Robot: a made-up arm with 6 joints. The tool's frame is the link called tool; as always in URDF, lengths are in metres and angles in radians. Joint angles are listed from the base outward.
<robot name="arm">
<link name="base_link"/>
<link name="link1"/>
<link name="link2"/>
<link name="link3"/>
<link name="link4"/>
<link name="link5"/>
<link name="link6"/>
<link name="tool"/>
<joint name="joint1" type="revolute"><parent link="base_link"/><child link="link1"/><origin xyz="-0.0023 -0.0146 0.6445" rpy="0 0 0"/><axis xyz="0 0 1"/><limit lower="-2.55" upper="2.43"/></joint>
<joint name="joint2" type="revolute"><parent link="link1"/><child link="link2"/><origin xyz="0.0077 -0.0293 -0.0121" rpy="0 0 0"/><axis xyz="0.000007 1 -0.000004"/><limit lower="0.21" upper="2.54"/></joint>
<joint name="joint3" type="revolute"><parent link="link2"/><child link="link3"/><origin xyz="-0.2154 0.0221 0.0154" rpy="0 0 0"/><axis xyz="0.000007 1 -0.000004"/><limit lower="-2.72" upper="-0.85"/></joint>
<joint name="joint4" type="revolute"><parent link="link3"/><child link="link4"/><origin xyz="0.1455 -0.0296 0.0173" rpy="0 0 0"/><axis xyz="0.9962 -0.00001 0.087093"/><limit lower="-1.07" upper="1.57"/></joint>
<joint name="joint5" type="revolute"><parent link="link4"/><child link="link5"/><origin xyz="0.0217 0.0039 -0.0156" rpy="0 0 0"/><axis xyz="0.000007 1 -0.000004"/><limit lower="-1.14" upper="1.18"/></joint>
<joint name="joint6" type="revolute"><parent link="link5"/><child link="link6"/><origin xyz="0.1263 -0.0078 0.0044" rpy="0 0 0"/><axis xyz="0.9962 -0.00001 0.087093"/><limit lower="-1.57" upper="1.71"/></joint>
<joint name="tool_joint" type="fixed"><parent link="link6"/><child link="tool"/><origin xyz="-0.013 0.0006 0.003" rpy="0 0 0"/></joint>
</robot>
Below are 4 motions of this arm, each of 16 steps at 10 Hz.
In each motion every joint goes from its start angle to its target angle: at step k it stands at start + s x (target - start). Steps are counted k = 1, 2, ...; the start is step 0. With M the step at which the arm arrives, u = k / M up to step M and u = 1 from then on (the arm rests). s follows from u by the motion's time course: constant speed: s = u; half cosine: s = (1 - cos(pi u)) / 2; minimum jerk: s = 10 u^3 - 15 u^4 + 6 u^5.
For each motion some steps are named. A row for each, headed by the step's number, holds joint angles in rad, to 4 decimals.
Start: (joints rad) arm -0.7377 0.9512 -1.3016 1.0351 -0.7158 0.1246
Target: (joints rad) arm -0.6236 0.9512 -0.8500 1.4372 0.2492 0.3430
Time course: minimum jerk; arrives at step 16
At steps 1, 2, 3, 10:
1: -0.7374 0.9512 -1.3006 1.0360 -0.7137 0.1251
2: -0.7359 0.9512 -1.2944 1.0416 -0.7003 0.1281
3: -0.7321 0.9512 -1.2796 1.0547 -0.6687 0.1353
10: -0.6550 0.9512 -0.9743 1.3265 -0.0164 0.2829

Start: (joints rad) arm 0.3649 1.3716 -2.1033 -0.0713 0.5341 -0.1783
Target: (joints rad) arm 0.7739 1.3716 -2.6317 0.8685 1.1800 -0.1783
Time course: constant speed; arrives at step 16
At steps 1, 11, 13, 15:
1: 0.3905 1.3716 -2.1363 -0.0126 0.5745 -0.1783
11: 0.6461 1.3716 -2.4666 0.5748 0.9782 -0.1783
13: 0.6972 1.3716 -2.5326 0.6923 1.0589 -0.1783
15: 0.7483 1.3716 -2.5987 0.8098 1.1396 -0.1783

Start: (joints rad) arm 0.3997 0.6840 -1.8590 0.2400 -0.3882 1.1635
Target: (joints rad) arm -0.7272 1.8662 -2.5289 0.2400 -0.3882 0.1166
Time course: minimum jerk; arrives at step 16
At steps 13, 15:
13: -0.6722 1.8085 -2.4962 0.2400 -0.3882 0.1677
15: -0.7247 1.8636 -2.5274 0.2400 -0.3882 0.1189

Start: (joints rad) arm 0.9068 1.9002 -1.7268 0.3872 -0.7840 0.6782
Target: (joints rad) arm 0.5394 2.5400 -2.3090 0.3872 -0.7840 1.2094
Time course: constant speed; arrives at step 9
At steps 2, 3, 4, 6, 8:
2: 0.8252 2.0424 -1.8562 0.3872 -0.7840 0.7962
3: 0.7843 2.1135 -1.9209 0.3872 -0.7840 0.8553
4: 0.7435 2.1846 -1.9856 0.3872 -0.7840 0.9143
6: 0.6619 2.3267 -2.1149 0.3872 -0.7840 1.0323
8: 0.5802 2.4689 -2.2443 0.3872 -0.7840 1.1504

